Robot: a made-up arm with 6 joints. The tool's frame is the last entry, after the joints.
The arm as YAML. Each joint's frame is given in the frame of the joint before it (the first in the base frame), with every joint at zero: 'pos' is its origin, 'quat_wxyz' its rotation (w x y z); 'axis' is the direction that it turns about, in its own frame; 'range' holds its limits. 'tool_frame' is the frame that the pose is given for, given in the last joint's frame.
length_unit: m
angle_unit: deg
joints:
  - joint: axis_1
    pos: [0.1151, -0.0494, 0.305]
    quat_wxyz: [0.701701, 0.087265, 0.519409, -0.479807]
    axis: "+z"
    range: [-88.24, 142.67]
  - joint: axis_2
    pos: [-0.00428, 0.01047, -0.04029]
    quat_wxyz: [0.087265, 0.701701, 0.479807, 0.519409]
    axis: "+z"
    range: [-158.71, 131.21]
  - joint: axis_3
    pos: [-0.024, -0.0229, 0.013]
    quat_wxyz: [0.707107, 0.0, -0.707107, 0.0]
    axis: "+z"
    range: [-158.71, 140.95]
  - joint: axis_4
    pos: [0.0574, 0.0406, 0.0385]
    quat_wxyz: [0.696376, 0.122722, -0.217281, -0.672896]
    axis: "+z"
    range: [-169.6, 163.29]
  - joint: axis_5
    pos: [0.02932, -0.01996, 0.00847]
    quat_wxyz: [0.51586, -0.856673, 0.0, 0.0]
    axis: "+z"
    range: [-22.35, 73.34]
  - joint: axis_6
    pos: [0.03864, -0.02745, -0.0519]
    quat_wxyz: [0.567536, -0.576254, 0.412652, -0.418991]
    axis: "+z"
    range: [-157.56, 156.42]
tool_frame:
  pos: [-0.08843, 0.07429, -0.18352]
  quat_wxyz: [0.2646, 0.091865, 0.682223, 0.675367]
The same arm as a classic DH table. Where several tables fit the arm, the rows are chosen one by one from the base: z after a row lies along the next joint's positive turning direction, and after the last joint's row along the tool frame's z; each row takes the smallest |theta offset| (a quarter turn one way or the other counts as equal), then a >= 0, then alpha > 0; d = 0 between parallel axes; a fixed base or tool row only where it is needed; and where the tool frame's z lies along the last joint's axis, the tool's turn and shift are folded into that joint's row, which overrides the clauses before.
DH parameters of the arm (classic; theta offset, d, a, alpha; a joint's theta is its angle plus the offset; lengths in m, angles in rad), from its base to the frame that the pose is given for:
base (fixed): 0.8046 0.2467 0.0442 1.1094
axis_1: 0 0.0908 0.0113 2.0322
axis_2: -0.7662 0.0136 0.0229 1.5708
axis_3: -0.2541 0.1446 -0.0537 0.5044
axis_4: 0.2884 -0.0959 0.0293 -2.0576
axis_5: -1.2574 -0.0744 0.038 -1.5755
axis_6: -0.5218 -0.1564 -0.1134 -1.5185
tool (fixed): 2.902 0.022 0 0
Joint limits (rad, base to tool): -1.5401..2.4901 -2.77..2.29 -2.77..2.46 -2.9601..2.8499 -0.3901..1.28 -2.7499..2.73

